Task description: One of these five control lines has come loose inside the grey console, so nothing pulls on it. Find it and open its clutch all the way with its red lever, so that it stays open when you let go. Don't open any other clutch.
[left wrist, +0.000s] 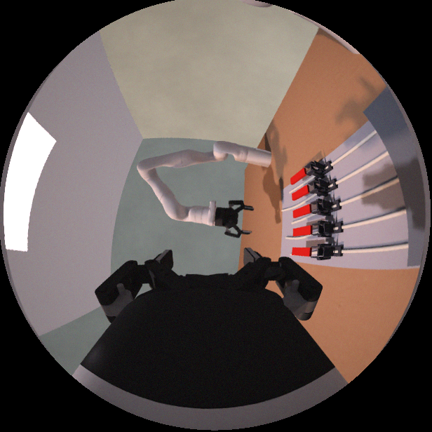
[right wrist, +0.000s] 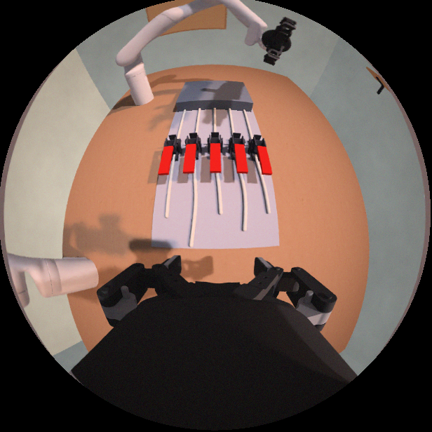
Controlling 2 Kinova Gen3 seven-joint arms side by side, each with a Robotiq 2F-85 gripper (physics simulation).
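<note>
A grey console (left wrist: pixel 395 112) (right wrist: pixel 192 93) stands at the far end of a pale board (left wrist: pixel 370 261) (right wrist: pixel 230 240). Five pale lines run from it through black clutches; the second line from the left (right wrist: pixel 193 215) reaches farthest toward the near edge in the right wrist view. Each clutch carries a red lever: leftmost (right wrist: pixel 167 160) (left wrist: pixel 298 175), second (right wrist: pixel 190 158), middle (right wrist: pixel 215 158), fourth (right wrist: pixel 241 158), rightmost (right wrist: pixel 264 160) (left wrist: pixel 301 252). All point toward the near end and look alike. My right gripper (right wrist: pixel 217 265) (left wrist: pixel 252 220) is open, before the near end. My left gripper (left wrist: pixel 207 257) (right wrist: pixel 282 40) is open, away from the levers.
In the right wrist view, the left arm's base (right wrist: pixel 139 89) stands on the orange table (right wrist: pixel 320 175) left of the console, and the right arm's base (right wrist: pixel 75 276) is at the lower left. Arm and gripper shadows fall on the table and the board.
</note>
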